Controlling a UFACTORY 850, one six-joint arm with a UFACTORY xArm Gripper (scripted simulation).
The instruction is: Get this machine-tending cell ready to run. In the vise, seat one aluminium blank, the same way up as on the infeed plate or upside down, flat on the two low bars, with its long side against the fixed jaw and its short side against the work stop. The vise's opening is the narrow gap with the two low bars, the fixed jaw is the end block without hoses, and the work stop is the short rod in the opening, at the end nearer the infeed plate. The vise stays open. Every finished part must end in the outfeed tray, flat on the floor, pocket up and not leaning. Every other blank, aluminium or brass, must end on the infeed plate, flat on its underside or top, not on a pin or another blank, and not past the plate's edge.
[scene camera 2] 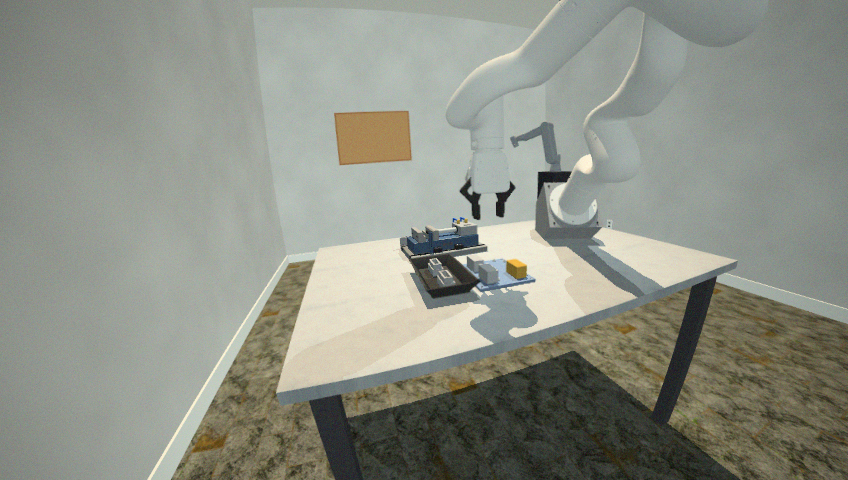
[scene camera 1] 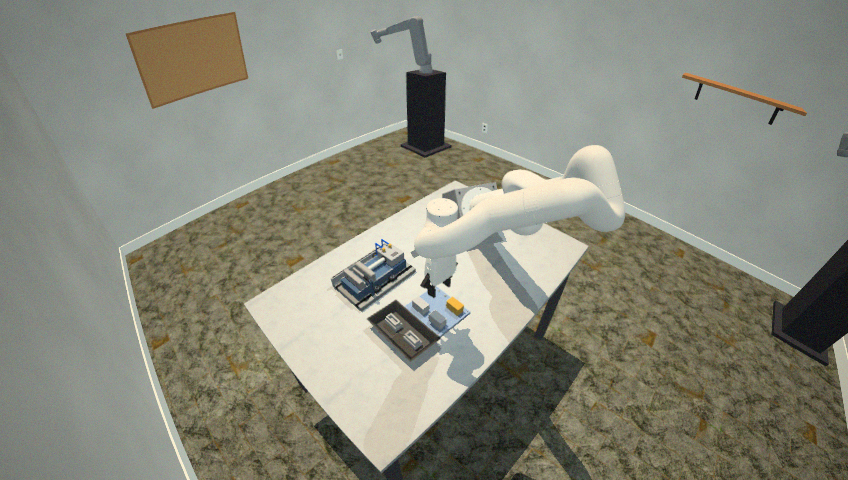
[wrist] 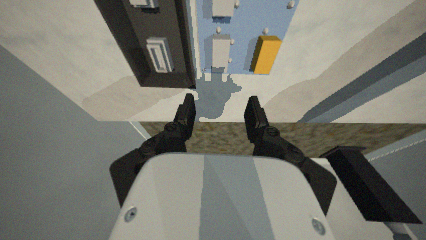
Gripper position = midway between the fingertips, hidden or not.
Note:
In view: the gripper [scene camera 2: 488,218], a brass blank [wrist: 267,47] and a blue vise [scene camera 1: 381,269].
The gripper shows as well in scene camera 1 [scene camera 1: 438,290] and in the wrist view [wrist: 220,104].

